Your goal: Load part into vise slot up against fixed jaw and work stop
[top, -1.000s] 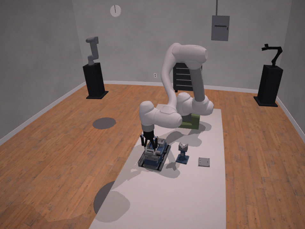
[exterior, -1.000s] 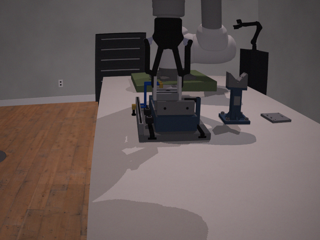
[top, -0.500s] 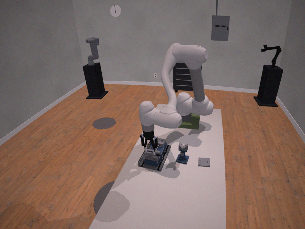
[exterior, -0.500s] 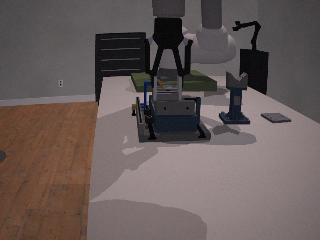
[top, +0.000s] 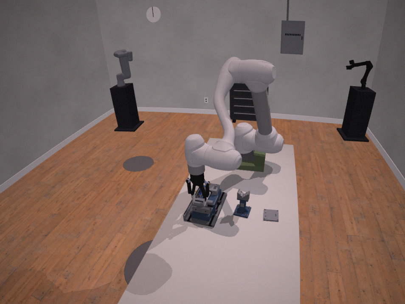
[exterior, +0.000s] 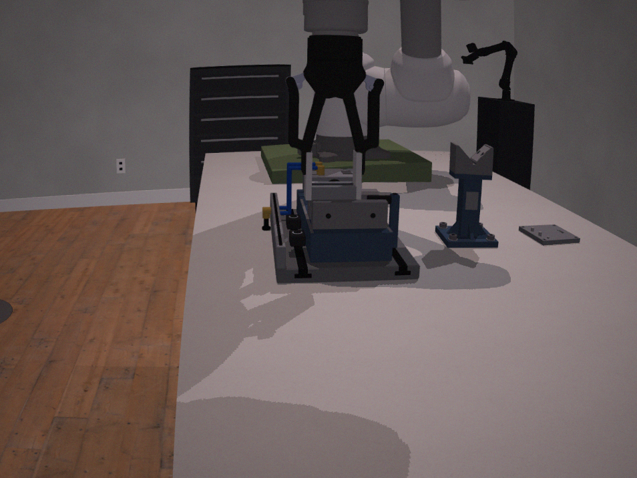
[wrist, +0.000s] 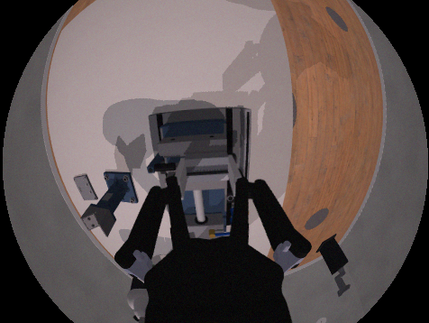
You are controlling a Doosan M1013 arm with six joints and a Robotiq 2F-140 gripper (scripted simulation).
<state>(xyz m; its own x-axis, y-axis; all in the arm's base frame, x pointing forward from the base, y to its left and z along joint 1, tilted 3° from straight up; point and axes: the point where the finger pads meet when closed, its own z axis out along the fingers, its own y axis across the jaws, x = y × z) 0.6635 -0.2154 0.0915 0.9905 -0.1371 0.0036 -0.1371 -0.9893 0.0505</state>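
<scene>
My gripper is now 20 mm above the grey part. From my hand the other things lie so: vise (70 mm behind, 30 mm to the left, 80 mm below).
</scene>
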